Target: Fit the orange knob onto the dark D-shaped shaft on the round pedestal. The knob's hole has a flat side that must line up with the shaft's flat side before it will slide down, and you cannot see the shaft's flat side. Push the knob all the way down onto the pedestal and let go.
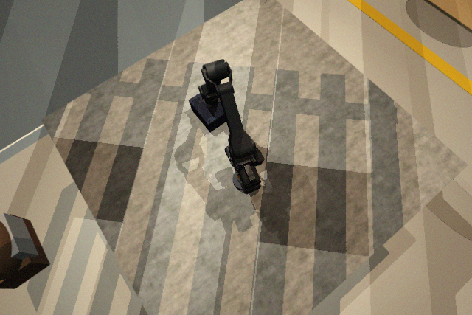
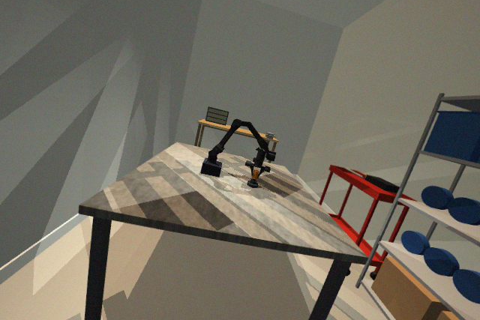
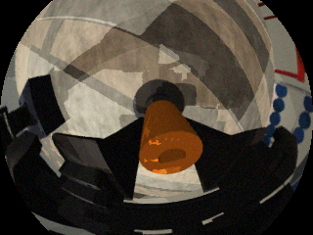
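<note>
My gripper tip is 20 mm below the orange knob. The rest, counted from my gripper tip: round pedestal: 40 mm below.
</note>
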